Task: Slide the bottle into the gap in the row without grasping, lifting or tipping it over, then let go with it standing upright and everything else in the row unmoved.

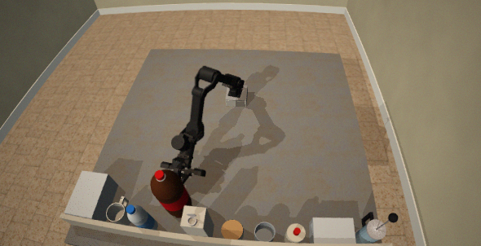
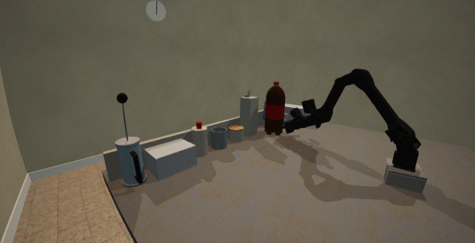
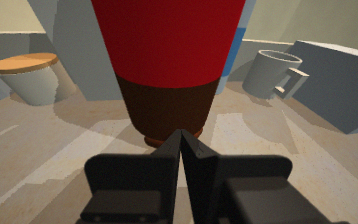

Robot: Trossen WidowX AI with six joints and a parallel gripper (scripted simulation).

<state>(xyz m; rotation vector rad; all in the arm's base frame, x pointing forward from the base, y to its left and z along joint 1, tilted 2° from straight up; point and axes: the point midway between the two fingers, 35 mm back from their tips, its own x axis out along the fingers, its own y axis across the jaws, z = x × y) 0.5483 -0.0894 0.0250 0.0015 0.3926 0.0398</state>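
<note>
The brown cola bottle is 9 cm above my hand, 8 cm ahead of it and 2 cm to the left of it. Also, from my hand: wood-lidded jar: 26 cm to the left, 14 cm ahead, 3 cm below; then white box: 35 cm to the right, 18 cm ahead; then blue-capped water bottle: 20 cm ahead, 7 cm to the right, 5 cm above.
</note>
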